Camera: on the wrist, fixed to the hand. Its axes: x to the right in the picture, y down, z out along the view.
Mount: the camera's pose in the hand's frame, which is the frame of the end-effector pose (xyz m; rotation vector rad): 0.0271 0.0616 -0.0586 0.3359 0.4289 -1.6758
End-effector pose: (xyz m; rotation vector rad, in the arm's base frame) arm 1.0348 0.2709 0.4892 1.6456 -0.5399 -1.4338
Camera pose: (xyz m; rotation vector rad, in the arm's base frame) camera 1.1099 0.2357 0.5221 -2.0938 -0.9569 1.4705
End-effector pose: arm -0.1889 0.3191 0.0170 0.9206 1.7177 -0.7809
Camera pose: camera -0.1687 0.4050 0.0037 0.4258 -2.2835 1.7744
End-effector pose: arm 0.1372 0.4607 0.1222 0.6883 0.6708 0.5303
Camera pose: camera 0.1002 0.5419 0.1221 0.1205 1.4720 -1.0370
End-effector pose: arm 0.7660 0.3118 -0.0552 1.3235 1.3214 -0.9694
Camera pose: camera 0.8234 0.3796 -0.0641 -0.2722 -2.2314 1.6990
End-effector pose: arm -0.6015 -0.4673 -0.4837 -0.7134 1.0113 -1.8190
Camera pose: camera -0.6331 -0.4874 -0.5647 0.7467 -0.0681 2.4485
